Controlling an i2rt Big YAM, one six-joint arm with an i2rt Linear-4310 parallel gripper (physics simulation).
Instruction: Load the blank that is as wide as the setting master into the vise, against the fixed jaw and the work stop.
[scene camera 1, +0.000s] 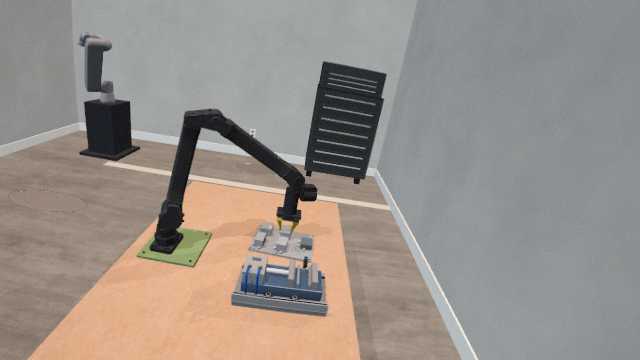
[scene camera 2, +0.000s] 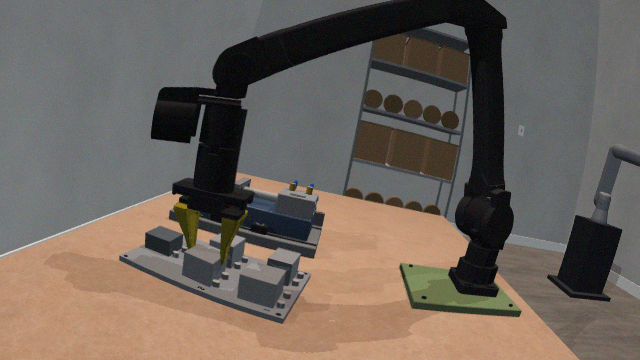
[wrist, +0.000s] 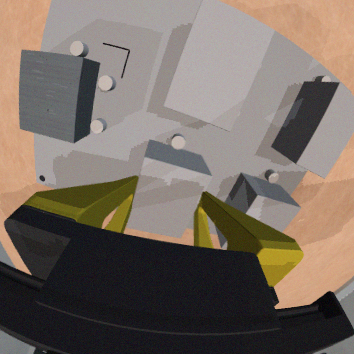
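Seen in the pictures: gripper, between the fingertips: (scene camera 1: 285, 231) (scene camera 2: 207, 259) (wrist: 167, 189); arm's base, origin of its link: (scene camera 1: 167, 243) (scene camera 2: 471, 285).
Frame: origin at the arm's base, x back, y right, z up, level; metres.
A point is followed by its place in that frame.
My gripper (scene camera 1: 286, 232) @(x -0.437, y -0.191, z 0.022 m) (scene camera 2: 207, 255) @(x -0.437, y -0.191, z 0.022 m) (wrist: 167, 189) @(x -0.437, y -0.191, z 0.022 m) points down with its yellow fingers on both sides of a light grey blank (scene camera 2: 201, 266) @(x -0.433, y -0.226, z 0.023 m) (wrist: 167, 200) @(x -0.436, y -0.192, z 0.034 m). It is shut on this blank, which sits on the grey plate (scene camera 1: 270, 248) @(x -0.390, y -0.090, z -0.003 m) (scene camera 2: 137, 256) @(x -0.545, y -0.217, z -0.003 m) (wrist: 130, 127) @(x -0.476, y -0.161, z -0.003 m). A darker grey block (scene camera 1: 306, 243) @(x -0.531, y -0.129, z 0.022 m) (scene camera 2: 162, 241) @(x -0.522, y -0.174, z 0.018 m) (wrist: 50, 95) @(x -0.528, y -0.145, z 0.022 m), which looks like the setting master, sits at one end of the plate. The vise (scene camera 1: 307, 291) @(x -0.546, y 0.174, z 0.046 m) (scene camera 2: 280, 220) @(x -0.385, y 0.071, z 0.038 m) has a blue body and grey jaws. A dark upright post (scene camera 1: 305, 261) @(x -0.528, y 0.071, z 0.084 m), seemingly the work stop, stands by them. In scene camera 2 the arm partly hides the vise.
Other grey blanks stand close by on the plate: a large one (wrist: 220, 65) @(x -0.433, y -0.107, z 0.032 m), one at the right (scene camera 2: 261, 286) @(x -0.349, y -0.232, z 0.024 m) (wrist: 325, 132) @(x -0.351, y -0.114, z 0.032 m), and a smaller one (wrist: 272, 212) @(x -0.354, y -0.183, z 0.032 m) beside the right finger. Small round pins (wrist: 178, 141) @(x -0.438, y -0.159, z 0.005 m) rise near them. The arm stands on a green base plate (scene camera 1: 192, 255) @(x -0.118, y 0.040, z -0.001 m) (scene camera 2: 425, 295) @(x -0.113, y -0.088, z 0.001 m).
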